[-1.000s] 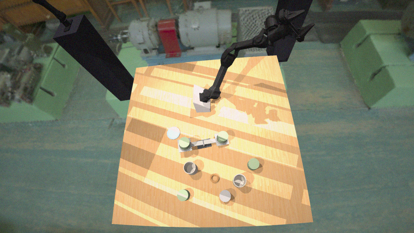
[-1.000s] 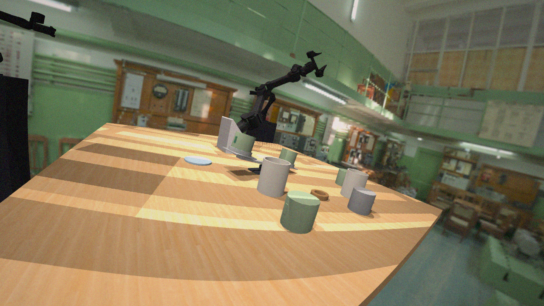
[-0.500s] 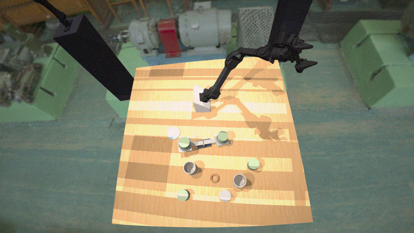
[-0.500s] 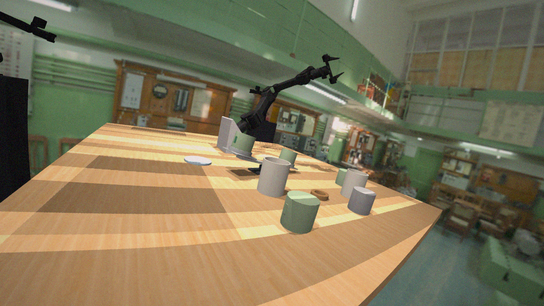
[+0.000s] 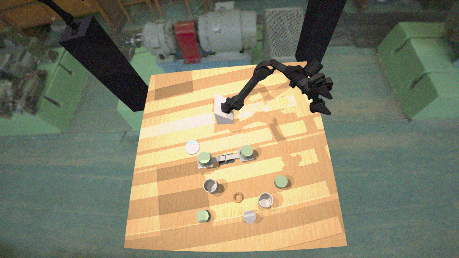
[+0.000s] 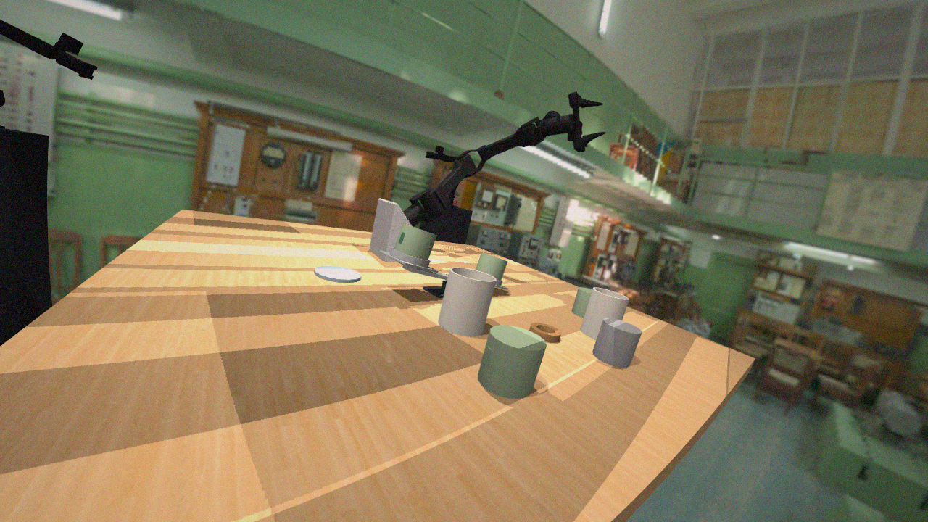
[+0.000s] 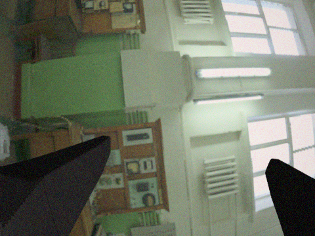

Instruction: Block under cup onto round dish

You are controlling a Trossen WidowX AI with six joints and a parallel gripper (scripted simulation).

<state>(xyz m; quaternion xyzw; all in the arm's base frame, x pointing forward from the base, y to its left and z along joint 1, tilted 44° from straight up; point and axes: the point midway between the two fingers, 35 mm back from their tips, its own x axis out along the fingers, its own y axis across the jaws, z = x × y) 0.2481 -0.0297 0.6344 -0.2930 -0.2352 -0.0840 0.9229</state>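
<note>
The grey block lies 53 cm below my gripper tip, 33 cm to the right of it and 2 cm behind it. From my gripper tip the other things lie so: grey cylinder (54 cm below, 35 cm to the right, 33 cm ahead); round light-blue dish (68 cm to the right, 57 cm below, 11 cm behind); small grey balance (54 cm below, 46 cm to the right, 1 cm behind).
</note>
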